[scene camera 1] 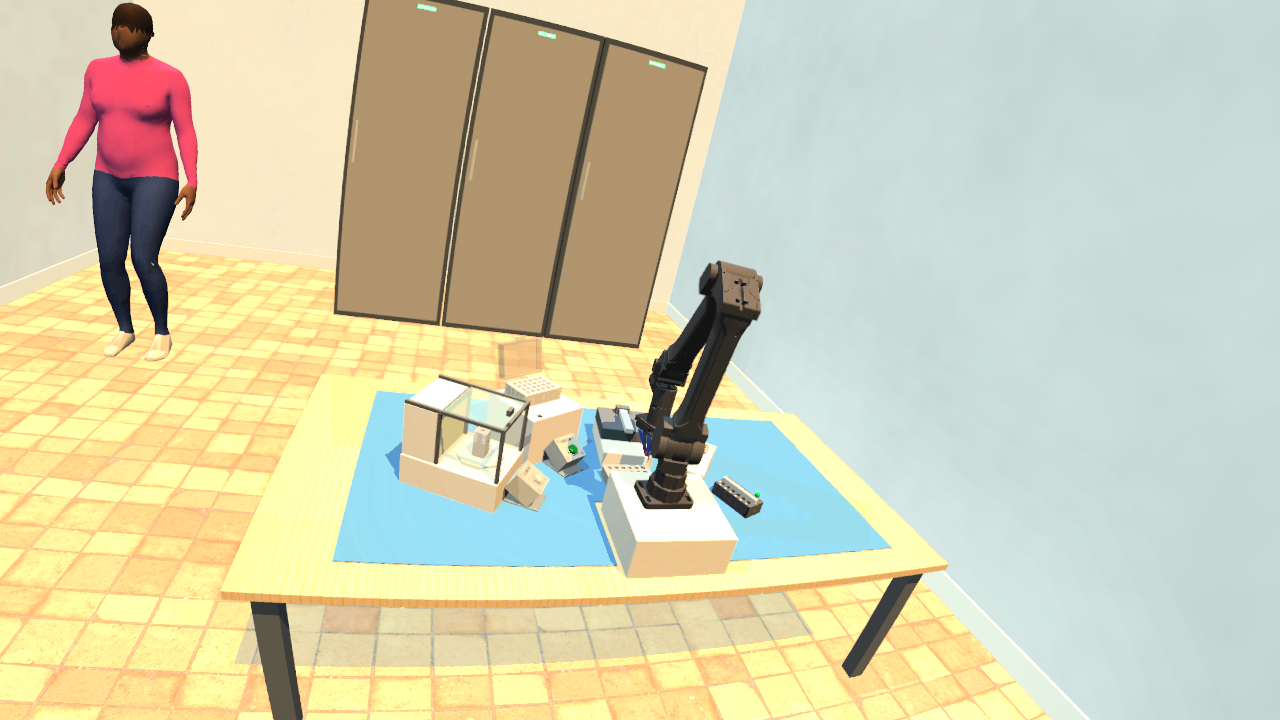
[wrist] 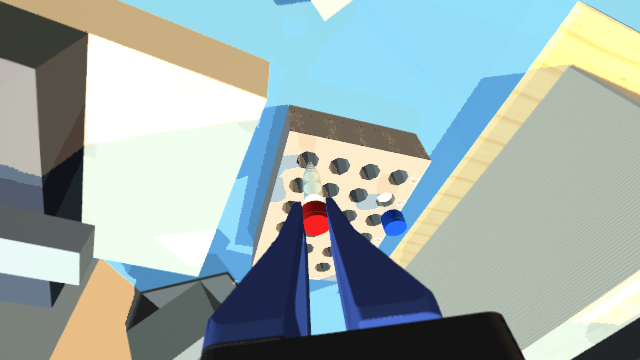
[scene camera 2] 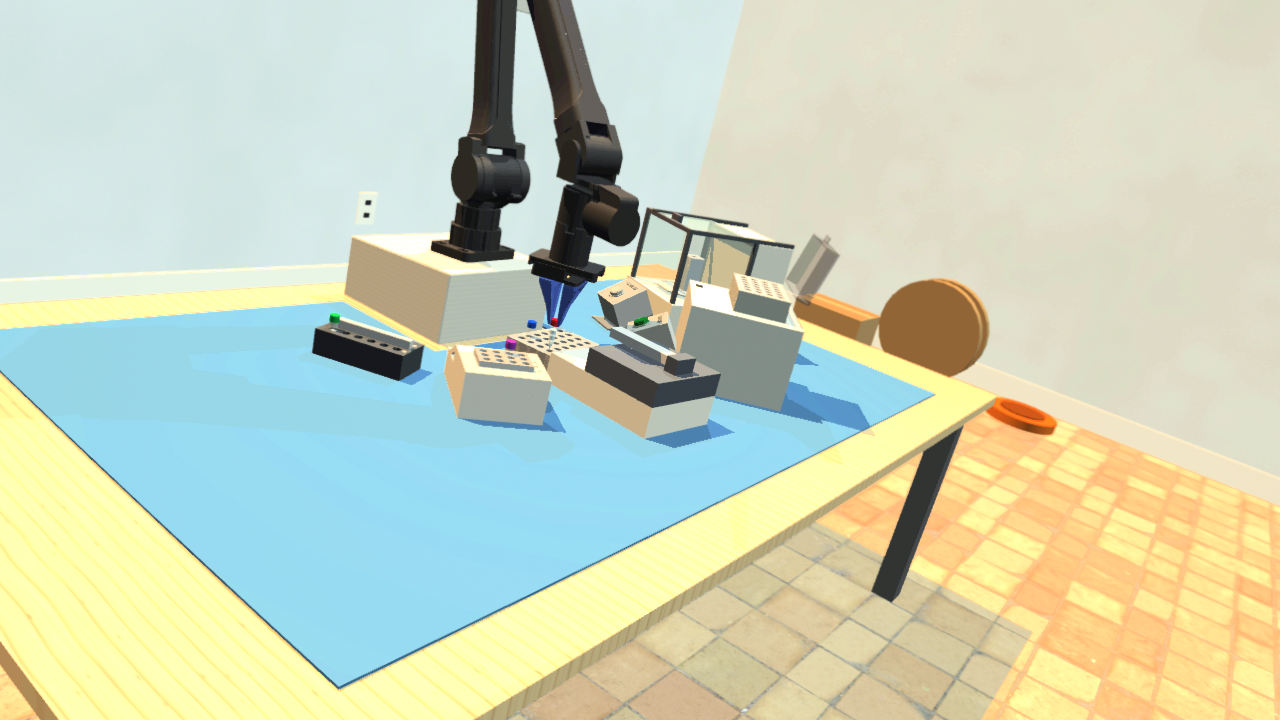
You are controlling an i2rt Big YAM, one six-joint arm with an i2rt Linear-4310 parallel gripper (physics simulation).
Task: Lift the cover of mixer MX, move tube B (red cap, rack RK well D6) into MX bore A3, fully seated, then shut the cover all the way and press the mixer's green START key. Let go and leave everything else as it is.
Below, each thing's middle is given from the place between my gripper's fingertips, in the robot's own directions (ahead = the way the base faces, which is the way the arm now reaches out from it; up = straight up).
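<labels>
Clear mixer cover [scene camera 2: 817, 259]: my hand is 150 mm below it, 240 mm short of it and 330 mm to the right of it. Glass-walled balance enclosure [scene camera 1: 462, 441]: 40 mm above my hand, 20 mm behind it and 480 mm to the left of it.
</labels>
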